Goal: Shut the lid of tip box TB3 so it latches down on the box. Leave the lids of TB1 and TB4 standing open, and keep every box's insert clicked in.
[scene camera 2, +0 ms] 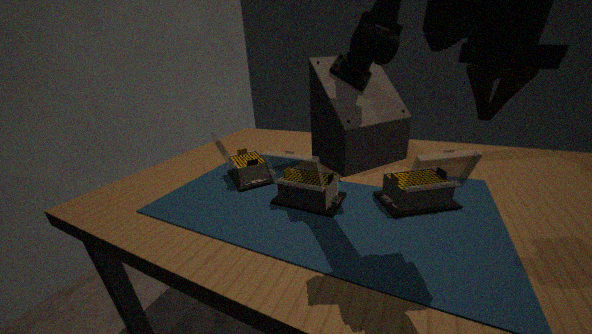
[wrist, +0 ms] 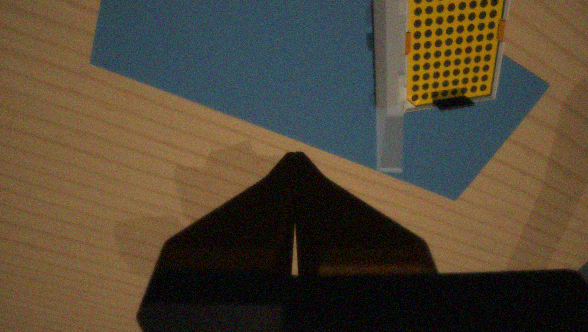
Scene:
my gripper: scene camera 2; wrist
same spot on my gripper: (wrist: 353, 261) = (scene camera 2: 472, 65)

